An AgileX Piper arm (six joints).
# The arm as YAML. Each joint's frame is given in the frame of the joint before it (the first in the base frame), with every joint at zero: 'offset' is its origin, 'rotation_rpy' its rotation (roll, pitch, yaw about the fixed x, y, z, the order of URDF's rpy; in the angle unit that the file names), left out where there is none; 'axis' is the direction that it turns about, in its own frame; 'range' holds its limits. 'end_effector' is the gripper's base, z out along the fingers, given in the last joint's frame.
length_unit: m
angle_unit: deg
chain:
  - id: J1
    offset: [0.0, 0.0, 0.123]
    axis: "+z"
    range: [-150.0, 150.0]
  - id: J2
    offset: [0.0, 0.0, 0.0]
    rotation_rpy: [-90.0, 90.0, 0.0]
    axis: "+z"
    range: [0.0, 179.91]
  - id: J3
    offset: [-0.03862, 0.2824, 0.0]
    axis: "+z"
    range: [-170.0, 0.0]
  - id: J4
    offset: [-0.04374, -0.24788, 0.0]
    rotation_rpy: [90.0, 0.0, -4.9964]
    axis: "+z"
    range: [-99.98, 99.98]
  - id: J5
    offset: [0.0, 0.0, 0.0]
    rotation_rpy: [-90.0, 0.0, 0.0]
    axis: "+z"
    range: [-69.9, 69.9]
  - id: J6
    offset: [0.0, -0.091, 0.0]
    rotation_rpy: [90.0, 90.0, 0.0]
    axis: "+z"
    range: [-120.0, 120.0]
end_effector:
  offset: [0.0, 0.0, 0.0]
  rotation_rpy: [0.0, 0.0, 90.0]
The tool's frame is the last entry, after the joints.
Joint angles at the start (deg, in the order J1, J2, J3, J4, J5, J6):
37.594, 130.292, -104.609, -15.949, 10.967, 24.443
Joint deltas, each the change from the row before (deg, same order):
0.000, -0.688, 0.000, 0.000, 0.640, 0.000
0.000, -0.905, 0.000, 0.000, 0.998, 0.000
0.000, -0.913, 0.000, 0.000, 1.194, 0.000
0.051, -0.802, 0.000, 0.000, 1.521, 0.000
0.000, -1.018, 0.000, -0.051, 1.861, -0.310
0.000, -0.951, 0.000, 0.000, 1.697, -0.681
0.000, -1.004, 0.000, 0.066, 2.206, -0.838
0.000, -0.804, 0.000, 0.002, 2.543, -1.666
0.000, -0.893, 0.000, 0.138, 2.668, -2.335
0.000, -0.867, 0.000, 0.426, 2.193, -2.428
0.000, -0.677, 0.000, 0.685, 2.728, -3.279
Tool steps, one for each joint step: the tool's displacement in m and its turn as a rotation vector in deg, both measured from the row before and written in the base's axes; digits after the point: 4 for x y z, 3 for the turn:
-0.0010, -0.0011, 0.0056, -0.004, -0.095, -0.165
-0.0014, -0.0016, 0.0071, -0.106, -0.013, -0.258
-0.0016, -0.0019, 0.0069, -0.226, 0.122, -0.311
-0.0020, -0.0017, 0.0054, -0.504, 0.445, -0.347
-0.0022, -0.0027, 0.0069, -0.848, 0.350, -0.309
-0.0022, -0.0026, 0.0065, -1.002, 0.160, -0.078
-0.0026, -0.0031, 0.0063, -1.350, 0.469, -0.135
-0.0026, -0.0033, 0.0041, -2.308, 0.512, 0.286
-0.0030, -0.0035, 0.0047, -2.673, 0.391, 0.663
-0.0030, -0.0030, 0.0049, -2.200, 0.254, 0.844
-0.0033, -0.0031, 0.0026, -2.992, 0.698, 1.283

